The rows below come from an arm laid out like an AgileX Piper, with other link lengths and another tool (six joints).
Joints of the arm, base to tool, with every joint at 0 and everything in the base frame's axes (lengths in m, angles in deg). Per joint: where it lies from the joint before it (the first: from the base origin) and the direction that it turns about. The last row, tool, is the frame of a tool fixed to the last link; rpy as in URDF.
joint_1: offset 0 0 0.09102 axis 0 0 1
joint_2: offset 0 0 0 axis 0 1 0
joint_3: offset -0.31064 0 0.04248 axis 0 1 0
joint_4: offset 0.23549 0 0.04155 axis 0.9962 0 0.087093
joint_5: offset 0 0 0 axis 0 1 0
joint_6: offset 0.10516 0 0.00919 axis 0.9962 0 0.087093
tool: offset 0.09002 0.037 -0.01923 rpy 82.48 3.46 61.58
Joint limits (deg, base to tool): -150..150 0..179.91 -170..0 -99.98..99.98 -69.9..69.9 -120..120
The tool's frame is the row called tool.
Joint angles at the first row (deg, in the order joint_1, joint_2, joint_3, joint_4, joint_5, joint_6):
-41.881, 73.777, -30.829, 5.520, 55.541, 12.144
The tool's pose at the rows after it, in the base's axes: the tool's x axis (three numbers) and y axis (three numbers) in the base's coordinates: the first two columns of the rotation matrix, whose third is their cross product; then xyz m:
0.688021 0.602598 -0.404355 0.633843 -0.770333 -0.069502 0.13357 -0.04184 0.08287
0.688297 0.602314 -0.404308 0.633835 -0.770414 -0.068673 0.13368 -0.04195 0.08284
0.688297 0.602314 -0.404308 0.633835 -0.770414 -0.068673 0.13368 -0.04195 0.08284
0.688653 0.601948 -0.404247 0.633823 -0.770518 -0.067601 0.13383 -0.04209 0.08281
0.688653 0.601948 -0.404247 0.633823 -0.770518 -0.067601 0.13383 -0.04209 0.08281
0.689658 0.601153 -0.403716 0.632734 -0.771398 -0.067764 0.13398 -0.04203 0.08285
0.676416 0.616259 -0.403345 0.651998 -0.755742 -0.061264 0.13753 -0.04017 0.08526
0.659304 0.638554 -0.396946 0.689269 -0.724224 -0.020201 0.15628 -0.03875 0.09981
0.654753 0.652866 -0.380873 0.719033 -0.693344 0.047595 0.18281 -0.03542 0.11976
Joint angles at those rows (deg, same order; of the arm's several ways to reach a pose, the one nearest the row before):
-41.882, 73.778, -30.839, 5.520, 55.526, 12.143
-41.882, 73.777, -30.837, 5.520, 55.477, 12.143
-41.882, 73.777, -30.837, 5.520, 55.477, 12.143
-41.880, 73.776, -30.837, 5.520, 55.416, 12.145
-41.880, 73.776, -30.837, 5.520, 55.416, 12.145
-41.882, 73.776, -30.838, 5.567, 55.417, 12.197
-40.238, 73.778, -31.580, 5.529, 55.763, 12.469
-35.418, 73.776, -35.837, 5.520, 57.457, 14.655
-29.679, 73.838, -41.276, 5.452, 58.557, 18.058

